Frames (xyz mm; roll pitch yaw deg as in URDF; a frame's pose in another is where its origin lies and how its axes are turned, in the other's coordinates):
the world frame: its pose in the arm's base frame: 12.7 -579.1 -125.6 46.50 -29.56 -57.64
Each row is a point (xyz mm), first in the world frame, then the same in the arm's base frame.
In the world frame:
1: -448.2 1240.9 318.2
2: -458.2 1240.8 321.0
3: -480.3 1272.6 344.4
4: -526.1 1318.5 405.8
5: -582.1 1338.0 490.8
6: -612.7 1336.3 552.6
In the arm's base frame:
1: 35.1 550.2 626.8
2: 28.2 557.2 623.4
3: 11.7 592.4 646.6
4: -40.5 650.6 689.8
5: -126.5 696.2 725.3
6: -190.5 711.3 746.2

